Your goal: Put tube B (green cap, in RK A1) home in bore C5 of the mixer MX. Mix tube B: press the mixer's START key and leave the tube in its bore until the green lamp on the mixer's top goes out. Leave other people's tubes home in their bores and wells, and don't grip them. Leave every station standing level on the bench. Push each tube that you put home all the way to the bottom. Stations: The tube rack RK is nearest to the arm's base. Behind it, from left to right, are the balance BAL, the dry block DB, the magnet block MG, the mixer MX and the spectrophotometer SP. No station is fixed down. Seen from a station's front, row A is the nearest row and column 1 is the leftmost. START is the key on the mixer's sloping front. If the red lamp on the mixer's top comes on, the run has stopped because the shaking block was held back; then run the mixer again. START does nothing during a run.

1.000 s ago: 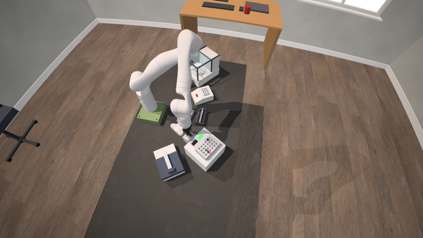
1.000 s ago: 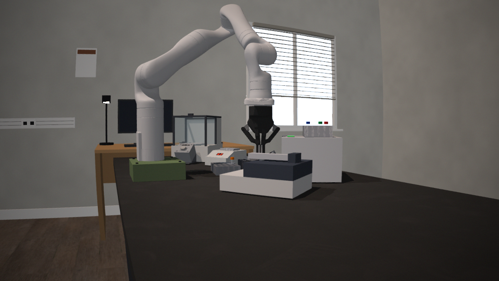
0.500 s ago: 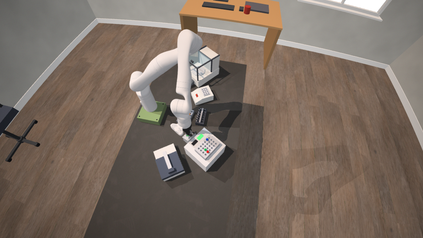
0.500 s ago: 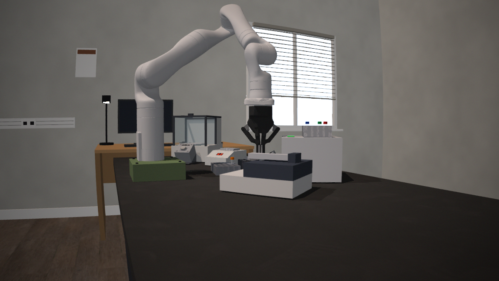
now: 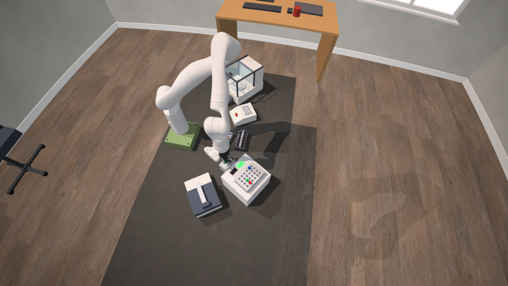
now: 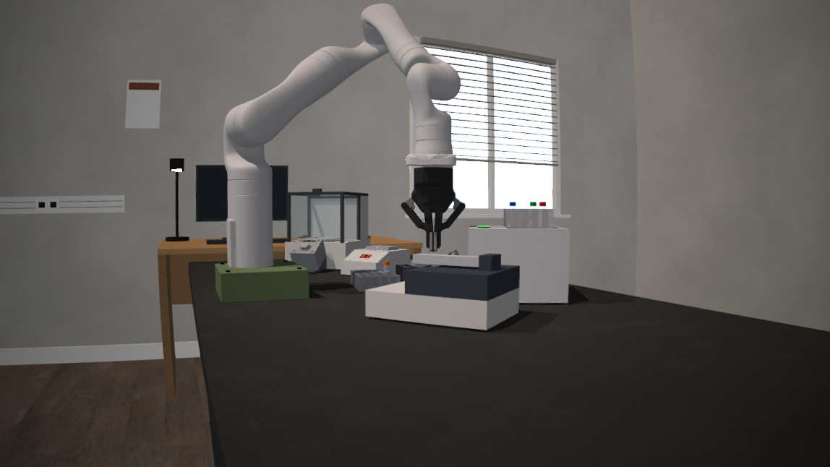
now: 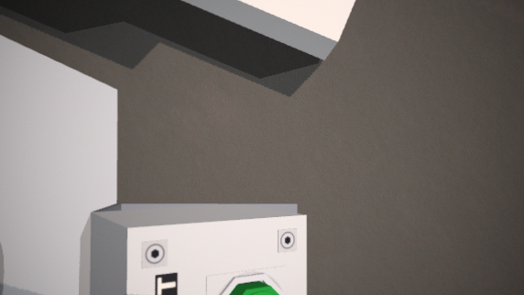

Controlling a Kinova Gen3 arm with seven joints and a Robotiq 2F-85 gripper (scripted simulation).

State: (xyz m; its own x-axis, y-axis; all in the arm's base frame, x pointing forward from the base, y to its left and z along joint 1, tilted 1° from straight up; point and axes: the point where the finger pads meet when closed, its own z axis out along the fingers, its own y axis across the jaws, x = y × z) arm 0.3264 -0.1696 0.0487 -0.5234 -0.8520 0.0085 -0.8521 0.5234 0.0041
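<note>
Now: hand 4 cm above the green start key. Round my hand: grey tube rack 6 cm behind, 16 cm to the left, 9 cm below; then blue-capped tube 15 cm ahead, 6 cm to the right, 5 cm above; then orange-capped tube 3 cm behind, 17 cm to the left, 8 cm below.
</note>
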